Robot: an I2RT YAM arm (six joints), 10 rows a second.
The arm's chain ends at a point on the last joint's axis. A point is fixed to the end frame.
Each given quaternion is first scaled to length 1.
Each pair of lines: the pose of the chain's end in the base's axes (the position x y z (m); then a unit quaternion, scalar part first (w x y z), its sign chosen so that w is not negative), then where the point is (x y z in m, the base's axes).
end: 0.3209, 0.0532, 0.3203, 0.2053, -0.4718, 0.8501, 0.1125
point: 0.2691 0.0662 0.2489
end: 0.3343, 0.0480, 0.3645, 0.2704, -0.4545, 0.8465, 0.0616
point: 0.2951 0.0625 0.2858
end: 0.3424, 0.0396, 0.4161, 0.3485, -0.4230, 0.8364, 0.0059
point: 0.3197 0.0563 0.3315
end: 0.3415, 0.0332, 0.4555, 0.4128, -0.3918, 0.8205, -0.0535
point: 0.3347 0.0492 0.3681
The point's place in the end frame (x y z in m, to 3 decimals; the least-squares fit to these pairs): 0.047 0.051 0.056
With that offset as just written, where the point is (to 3 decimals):
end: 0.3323, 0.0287, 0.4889, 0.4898, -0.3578, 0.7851, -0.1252
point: 0.346 0.041 0.402
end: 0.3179, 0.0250, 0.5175, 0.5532, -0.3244, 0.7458, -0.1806
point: 0.348 0.035 0.434
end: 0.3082, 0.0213, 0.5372, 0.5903, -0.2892, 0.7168, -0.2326
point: 0.350 0.026 0.458
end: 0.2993, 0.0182, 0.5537, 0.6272, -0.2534, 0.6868, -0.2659
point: 0.350 0.021 0.481
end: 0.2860, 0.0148, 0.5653, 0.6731, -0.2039, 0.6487, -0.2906
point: 0.348 0.016 0.501
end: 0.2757, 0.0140, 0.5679, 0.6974, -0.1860, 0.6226, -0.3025
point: 0.342 0.015 0.509
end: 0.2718, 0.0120, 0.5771, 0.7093, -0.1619, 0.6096, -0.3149
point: 0.341 0.011 0.521
